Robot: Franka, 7 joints.
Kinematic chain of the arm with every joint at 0, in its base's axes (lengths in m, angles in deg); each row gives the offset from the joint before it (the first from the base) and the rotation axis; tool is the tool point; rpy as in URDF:
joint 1: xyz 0 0 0.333 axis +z
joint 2: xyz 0 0 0 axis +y
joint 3: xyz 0 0 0.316 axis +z
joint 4: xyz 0.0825 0 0 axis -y
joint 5: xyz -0.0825 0 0.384 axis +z
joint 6: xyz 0 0 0 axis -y
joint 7: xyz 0.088 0 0 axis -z
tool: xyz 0 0 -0.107 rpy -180 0 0
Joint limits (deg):
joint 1: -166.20..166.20
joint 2: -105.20..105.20
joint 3: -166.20..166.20
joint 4: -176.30..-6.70
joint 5: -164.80..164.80
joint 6: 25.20..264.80
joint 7: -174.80..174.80
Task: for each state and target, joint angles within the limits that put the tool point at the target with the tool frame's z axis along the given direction. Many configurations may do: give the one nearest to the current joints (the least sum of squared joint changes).
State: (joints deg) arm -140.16 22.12 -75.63 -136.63 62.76 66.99 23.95
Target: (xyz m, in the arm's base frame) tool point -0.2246 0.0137 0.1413 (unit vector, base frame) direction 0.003 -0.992 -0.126
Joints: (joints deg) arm -137.26 31.06 -61.19 -163.14 74.77 71.07 23.95
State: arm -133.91 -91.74 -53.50 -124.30 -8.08 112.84 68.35
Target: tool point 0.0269 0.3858 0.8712 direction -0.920 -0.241 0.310
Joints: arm -144.48 -86.98 -29.22 -100.64 -8.97 128.96 68.35
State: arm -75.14 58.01 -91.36 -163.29 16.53 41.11 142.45
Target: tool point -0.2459 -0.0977 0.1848 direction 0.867 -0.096 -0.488
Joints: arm -71.90 63.71 -82.43 -151.30 50.70 64.25 142.45
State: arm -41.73 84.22 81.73 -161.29 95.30 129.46 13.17
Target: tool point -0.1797 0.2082 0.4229 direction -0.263 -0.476 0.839
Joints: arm 6.14 90.12 93.60 -167.53 62.49 102.84 13.17
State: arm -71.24 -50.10 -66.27 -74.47 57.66 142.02 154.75
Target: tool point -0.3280 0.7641 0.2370 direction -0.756 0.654 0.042
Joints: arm -91.51 -90.03 -95.93 -45.59 56.02 171.55 154.75
